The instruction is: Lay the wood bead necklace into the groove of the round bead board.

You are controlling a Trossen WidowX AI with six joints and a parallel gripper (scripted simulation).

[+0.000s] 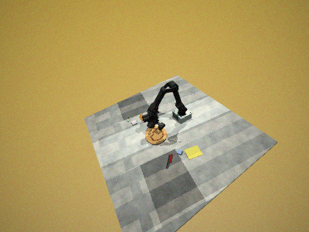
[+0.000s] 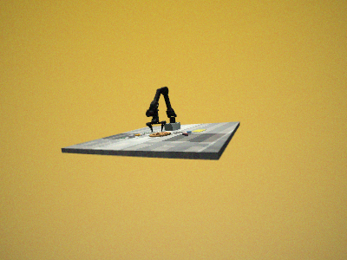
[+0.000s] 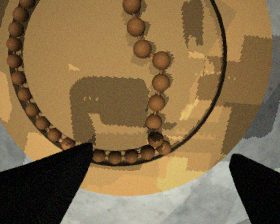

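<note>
Right now my gripper tip is 60 mm to the right of the round bead board, 30 mm short of it and 10 mm above it. From my gripper tip the other things lie so: thin grey stick (190 mm to the left, 90 mm behind, 20 mm below); small blue block (310 mm to the left, 70 mm behind, 10 mm below); grey piece (170 mm to the right, 170 mm ahead, 10 mm below).
</note>
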